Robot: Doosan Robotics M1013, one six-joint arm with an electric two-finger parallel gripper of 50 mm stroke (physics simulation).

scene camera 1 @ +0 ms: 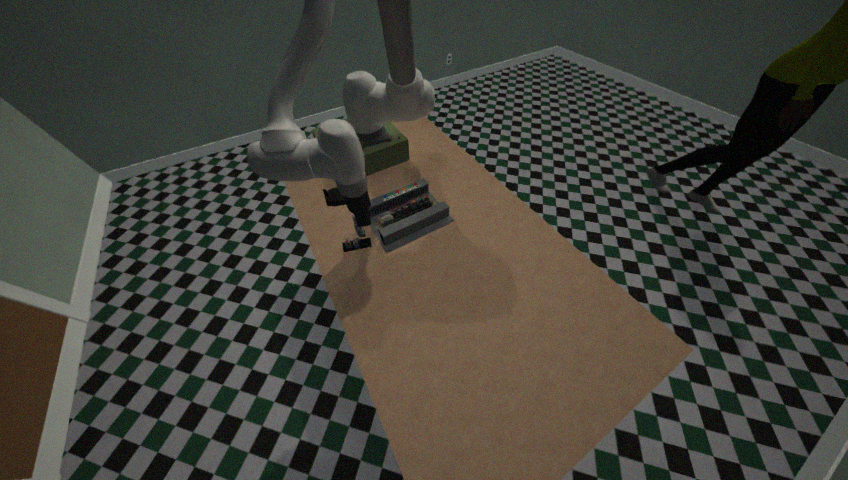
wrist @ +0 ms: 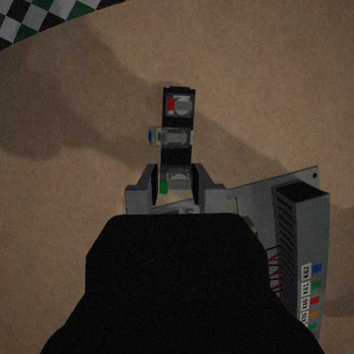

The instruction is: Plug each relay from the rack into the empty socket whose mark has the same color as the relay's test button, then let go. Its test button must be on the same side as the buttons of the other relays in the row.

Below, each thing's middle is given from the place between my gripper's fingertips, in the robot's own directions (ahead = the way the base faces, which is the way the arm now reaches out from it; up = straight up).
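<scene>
Positions relative to my hand: grey panel [wrist: 256, 200], 210 mm to the left, 80 mm behind and 80 mm below; black relay rack [wrist: 166, 121], 70 mm below, 30 mm to the right and 10 mm behind.
</scene>
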